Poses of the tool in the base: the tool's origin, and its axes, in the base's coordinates. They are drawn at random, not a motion.
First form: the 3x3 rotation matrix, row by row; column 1 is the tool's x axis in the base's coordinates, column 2 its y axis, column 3 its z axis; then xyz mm. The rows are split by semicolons.
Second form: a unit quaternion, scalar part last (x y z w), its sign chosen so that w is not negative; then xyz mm. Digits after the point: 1 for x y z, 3 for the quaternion.
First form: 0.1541, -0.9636, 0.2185; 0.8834, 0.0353, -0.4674; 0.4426, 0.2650, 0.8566; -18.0, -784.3, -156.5
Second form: 0.256, -0.078, 0.646, 0.715, -18.0, -784.3, -156.5
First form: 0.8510, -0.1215, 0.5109; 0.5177, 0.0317, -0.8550; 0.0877, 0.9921, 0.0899; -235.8, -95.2, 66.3
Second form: 0.658, 0.151, 0.228, 0.702, -235.8, -95.2, 66.3
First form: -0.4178, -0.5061, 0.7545; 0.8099, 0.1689, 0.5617; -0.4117, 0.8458, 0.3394; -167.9, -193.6, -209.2
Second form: 0.136, 0.558, 0.630, 0.522, -167.9, -193.6, -209.2
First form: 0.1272, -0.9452, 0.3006; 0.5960, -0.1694, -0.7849; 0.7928, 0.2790, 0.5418; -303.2, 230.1, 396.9
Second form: 0.434, -0.201, 0.629, 0.612, -303.2, 230.1, 396.9
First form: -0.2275, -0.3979, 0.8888; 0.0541, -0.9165, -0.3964; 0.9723, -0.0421, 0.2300; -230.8, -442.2, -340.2
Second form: 0.604, -0.142, 0.770, 0.147, -230.8, -442.2, -340.2
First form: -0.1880, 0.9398, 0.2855; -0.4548, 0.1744, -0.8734; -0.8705, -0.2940, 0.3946; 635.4, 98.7, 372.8
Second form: 0.246, 0.492, -0.593, 0.588, 635.4, 98.7, 372.8
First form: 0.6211, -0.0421, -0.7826; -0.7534, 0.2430, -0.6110; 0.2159, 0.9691, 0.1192; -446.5, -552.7, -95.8
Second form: 0.561, -0.355, -0.253, 0.704, -446.5, -552.7, -95.8
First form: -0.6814, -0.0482, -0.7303; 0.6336, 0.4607, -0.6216; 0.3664, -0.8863, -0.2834; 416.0, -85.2, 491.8
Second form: -0.188, -0.779, 0.484, 0.352, 416.0, -85.2, 491.8
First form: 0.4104, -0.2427, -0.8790; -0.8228, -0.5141, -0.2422; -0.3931, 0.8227, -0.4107; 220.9, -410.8, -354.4
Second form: 0.764, -0.349, -0.416, 0.348, 220.9, -410.8, -354.4
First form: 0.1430, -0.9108, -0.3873; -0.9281, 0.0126, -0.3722; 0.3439, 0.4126, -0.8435; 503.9, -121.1, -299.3
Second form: 0.702, -0.654, -0.015, 0.279, 503.9, -121.1, -299.3
